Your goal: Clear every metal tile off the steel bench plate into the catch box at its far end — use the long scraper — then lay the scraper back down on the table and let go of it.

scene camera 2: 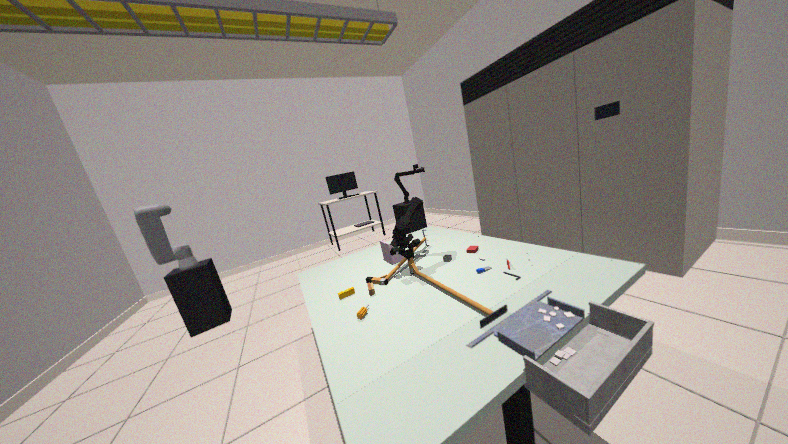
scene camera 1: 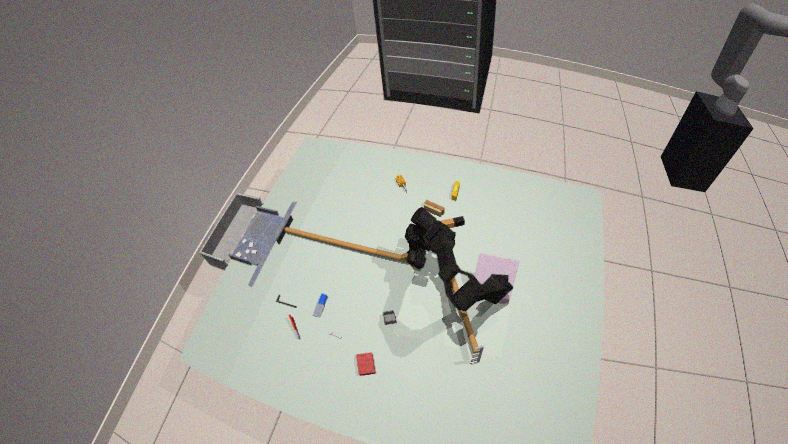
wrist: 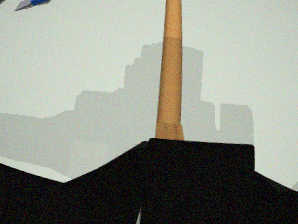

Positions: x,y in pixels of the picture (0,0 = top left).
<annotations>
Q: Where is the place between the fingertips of the gripper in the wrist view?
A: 176,152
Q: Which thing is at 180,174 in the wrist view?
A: A long scraper.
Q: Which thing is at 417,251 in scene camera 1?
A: The gripper.
</annotations>
